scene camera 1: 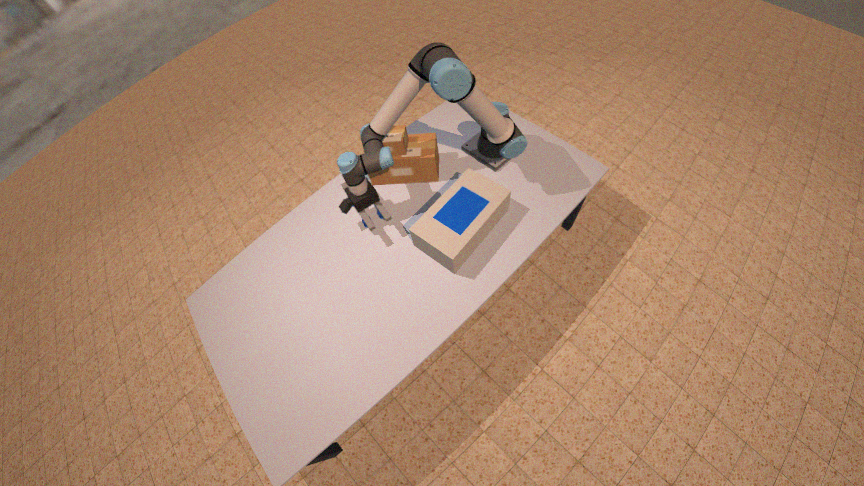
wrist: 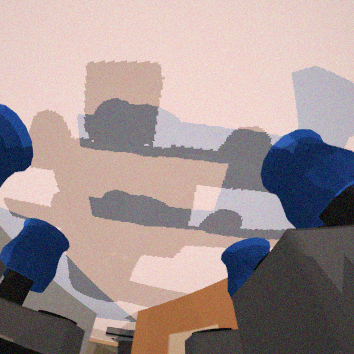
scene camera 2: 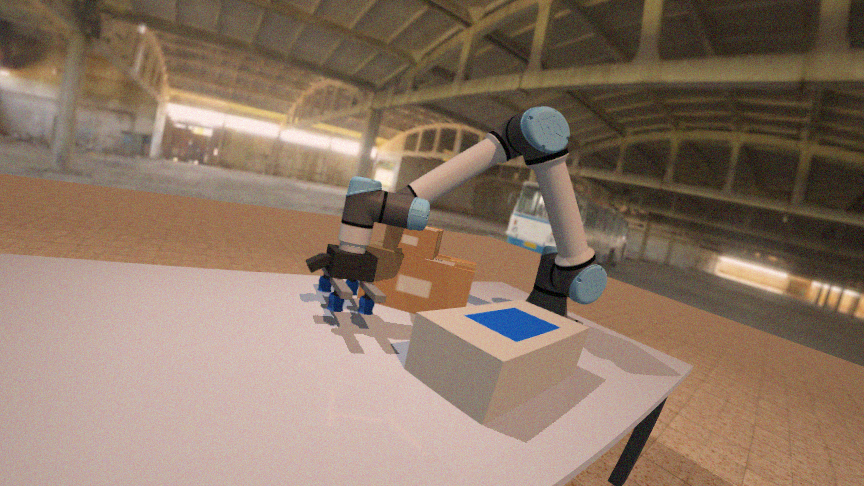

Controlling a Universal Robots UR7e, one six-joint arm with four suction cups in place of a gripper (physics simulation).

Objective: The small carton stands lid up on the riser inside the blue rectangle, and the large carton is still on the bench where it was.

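Places are measured from the arm's base along level axes (x ahead, y left, z up), in metres.
Where they show: hand, tool point: [scene camera 1: 368, 209] [wrist: 142, 212] [scene camera 2: 343, 300]; arm's base, link origin: [scene camera 1: 493, 146].
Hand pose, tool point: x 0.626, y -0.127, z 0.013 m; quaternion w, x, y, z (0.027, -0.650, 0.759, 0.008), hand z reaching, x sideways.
Each offset is from my tool point to the top centre of the thing. "spot": to the spot under its first point. Level surfaces: height alone.
The small brown carton {0.108 m right, 0.232 m back, 0.189 m up} [scene camera 1: 396, 139] [scene camera 2: 427, 243] stands on top of the large brown carton {0.082 m right, 0.262 m back, 0.111 m up} [scene camera 1: 422, 168] [scene camera 2: 450, 285], on the bench {0.044 m down} [scene camera 1: 326, 320] [scene camera 2: 199, 368] behind the arm's wrist. The beige riser {0.321 m left, 0.227 m back, 0.076 m up} [scene camera 1: 430, 234] [scene camera 2: 453, 368] carries the flat blue rectangle {0.321 m left, 0.227 m back, 0.076 m up} [scene camera 1: 461, 210] [scene camera 2: 513, 324], with no carton on it. My gripper [scene camera 1: 371, 218] [scene camera 2: 346, 296] [wrist: 145, 200] points down with its four blue cups above the bench, beside the large carton and apart from it. The cups hold nothing. A brown carton face {spot: 0.021 m right, 0.218 m back, 0.016 m down} [wrist: 185, 312] shows low in the wrist view; I cannot tell which carton it is.
The arm's base [scene camera 1: 496, 145] [scene camera 2: 548, 287] stands on the bench behind the riser. The forearm [scene camera 1: 397, 103] [scene camera 2: 456, 169] passes above the stacked cartons and hides part of them. Shadows of the gripper lie on the bench below the cups.
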